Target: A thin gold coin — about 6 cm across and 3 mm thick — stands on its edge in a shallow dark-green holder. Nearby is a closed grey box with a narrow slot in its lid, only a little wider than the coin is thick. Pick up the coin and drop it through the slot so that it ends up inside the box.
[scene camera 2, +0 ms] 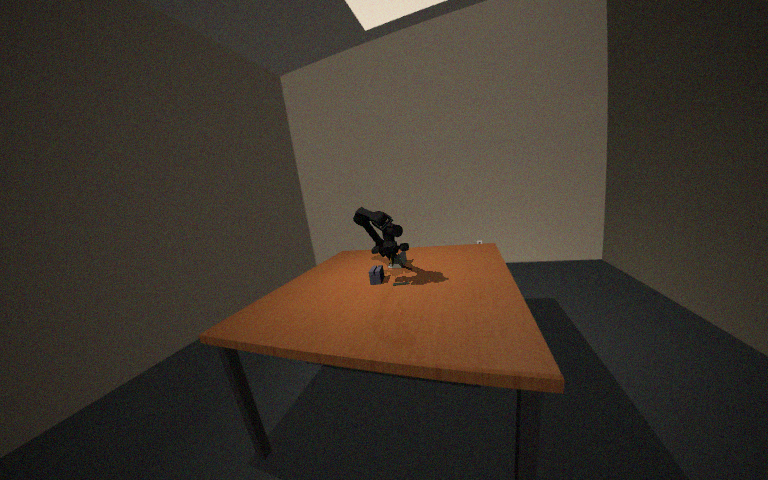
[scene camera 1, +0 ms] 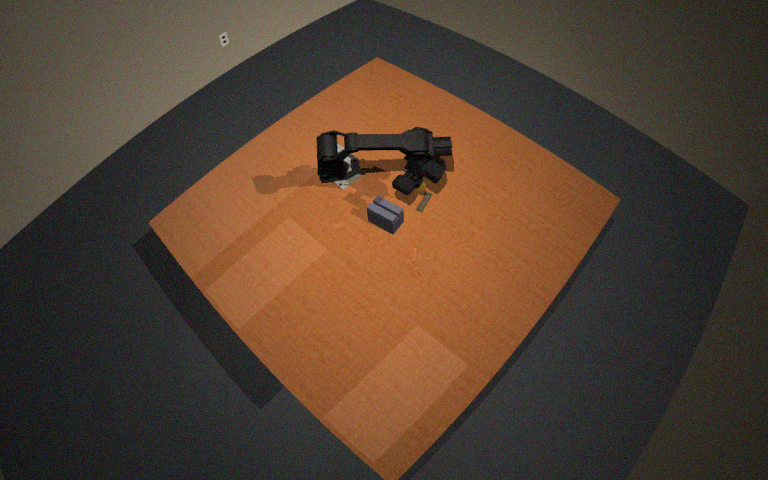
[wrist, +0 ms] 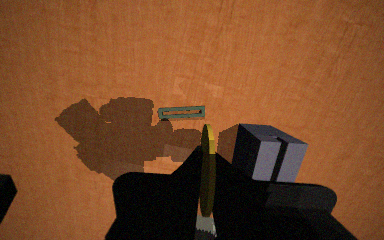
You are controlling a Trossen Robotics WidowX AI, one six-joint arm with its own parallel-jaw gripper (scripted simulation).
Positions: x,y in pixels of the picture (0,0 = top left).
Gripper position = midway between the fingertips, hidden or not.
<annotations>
My gripper [scene camera 1: 416,186] holds a gold coin.
</annotations>
